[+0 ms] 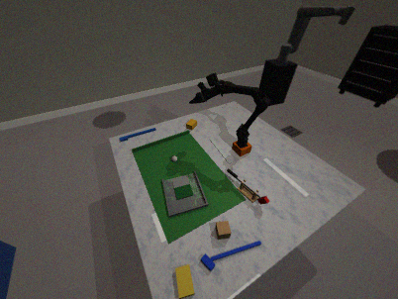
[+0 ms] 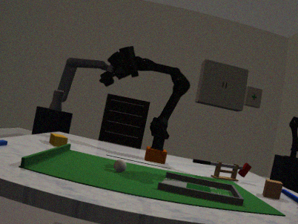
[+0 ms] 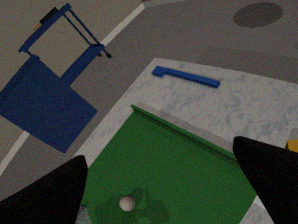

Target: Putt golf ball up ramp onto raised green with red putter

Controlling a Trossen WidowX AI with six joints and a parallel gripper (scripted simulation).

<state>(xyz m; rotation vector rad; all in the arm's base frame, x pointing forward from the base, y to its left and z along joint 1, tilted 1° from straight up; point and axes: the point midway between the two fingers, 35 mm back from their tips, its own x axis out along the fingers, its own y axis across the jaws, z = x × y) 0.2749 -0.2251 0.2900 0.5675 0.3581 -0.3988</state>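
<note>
My gripper tip is 560 mm to the right of the red putter, 280 mm above it and 160 mm past it. From my gripper tip the other things lie so: low green wall: 320 mm below, 230 mm ahead, 70 mm to the right; grey raised frame: 460 mm to the left, 330 mm below, 190 mm ahead; white golf ball: 310 mm below, 190 mm ahead, 170 mm to the left.
</note>
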